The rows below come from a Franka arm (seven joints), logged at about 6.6 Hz.
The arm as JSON. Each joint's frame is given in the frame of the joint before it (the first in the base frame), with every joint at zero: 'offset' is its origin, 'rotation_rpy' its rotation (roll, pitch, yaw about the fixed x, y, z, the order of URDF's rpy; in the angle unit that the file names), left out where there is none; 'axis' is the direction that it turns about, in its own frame. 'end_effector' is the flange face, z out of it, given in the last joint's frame.
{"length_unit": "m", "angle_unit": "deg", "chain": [
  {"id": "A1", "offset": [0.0, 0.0, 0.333], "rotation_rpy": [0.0, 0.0, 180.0], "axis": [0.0, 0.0, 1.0]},
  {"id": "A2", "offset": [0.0, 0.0, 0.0], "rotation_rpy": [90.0, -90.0, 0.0], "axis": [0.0, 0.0, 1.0]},
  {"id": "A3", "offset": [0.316, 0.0, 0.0], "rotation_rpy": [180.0, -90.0, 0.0], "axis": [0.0, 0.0, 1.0]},
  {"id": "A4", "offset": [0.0, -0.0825, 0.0], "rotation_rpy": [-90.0, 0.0, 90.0], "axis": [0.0, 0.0, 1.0]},
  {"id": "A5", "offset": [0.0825, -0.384, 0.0], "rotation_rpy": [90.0, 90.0, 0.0], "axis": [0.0, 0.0, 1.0]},
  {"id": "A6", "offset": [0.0, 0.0, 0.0], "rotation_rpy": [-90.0, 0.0, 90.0], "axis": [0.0, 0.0, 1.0]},
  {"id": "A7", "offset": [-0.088, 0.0, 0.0], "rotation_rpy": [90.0, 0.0, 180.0], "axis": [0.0, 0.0, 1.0]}
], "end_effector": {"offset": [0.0, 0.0, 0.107]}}
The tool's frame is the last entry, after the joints.
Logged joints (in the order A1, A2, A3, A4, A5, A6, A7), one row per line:
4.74 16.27 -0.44 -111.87 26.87 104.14 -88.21
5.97 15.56 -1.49 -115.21 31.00 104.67 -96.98
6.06 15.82 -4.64 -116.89 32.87 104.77 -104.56
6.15 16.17 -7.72 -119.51 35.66 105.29 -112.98
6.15 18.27 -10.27 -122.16 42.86 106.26 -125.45
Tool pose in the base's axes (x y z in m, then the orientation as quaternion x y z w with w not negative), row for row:
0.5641 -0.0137 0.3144 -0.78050 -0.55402 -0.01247 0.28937
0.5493 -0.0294 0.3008 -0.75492 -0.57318 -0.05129 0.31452
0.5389 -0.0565 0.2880 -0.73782 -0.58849 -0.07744 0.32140
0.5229 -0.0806 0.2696 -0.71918 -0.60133 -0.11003 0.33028
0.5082 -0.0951 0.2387 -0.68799 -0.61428 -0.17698 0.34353
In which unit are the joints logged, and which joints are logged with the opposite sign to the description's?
The joints are logged in degrees. Opposite sign: A1.
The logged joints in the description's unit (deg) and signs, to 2 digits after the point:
-4.74 16.27 -0.44 -111.87 26.87 104.14 -88.21
-5.97 15.56 -1.49 -115.21 31.00 104.67 -96.98
-6.06 15.82 -4.64 -116.89 32.87 104.77 -104.56
-6.15 16.17 -7.72 -119.51 35.66 105.29 -112.98
-6.15 18.27 -10.27 -122.16 42.86 106.26 -125.45

